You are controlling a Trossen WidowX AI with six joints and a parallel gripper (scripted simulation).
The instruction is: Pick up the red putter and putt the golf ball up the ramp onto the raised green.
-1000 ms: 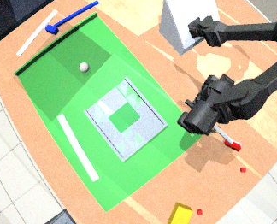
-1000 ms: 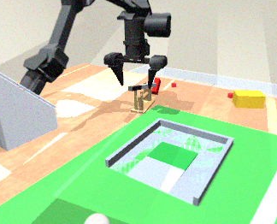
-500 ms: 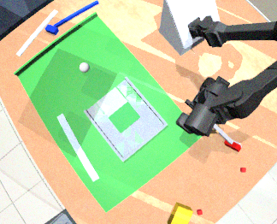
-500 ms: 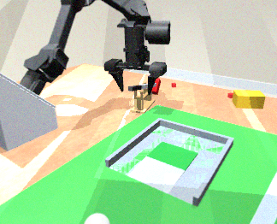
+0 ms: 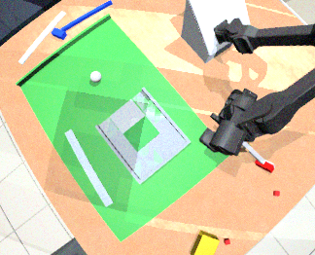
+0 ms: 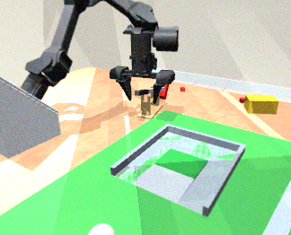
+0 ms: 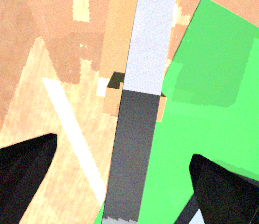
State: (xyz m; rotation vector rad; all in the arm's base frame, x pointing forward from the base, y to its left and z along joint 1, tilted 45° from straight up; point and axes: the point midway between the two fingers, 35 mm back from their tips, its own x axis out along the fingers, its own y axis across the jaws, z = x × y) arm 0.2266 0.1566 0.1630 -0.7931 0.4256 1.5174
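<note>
Now: gripper tip 20 mm past the wooden stand, 70 mm to the right of it and 30 mm above it. From my gripper tip the other things lie so: red putter 30 mm behind, 100 mm to the left; then grey frame 210 mm ahead, 120 mm to the right, 60 mm below; then green mat 250 mm ahead, 260 mm to the right, 60 mm below.
</note>
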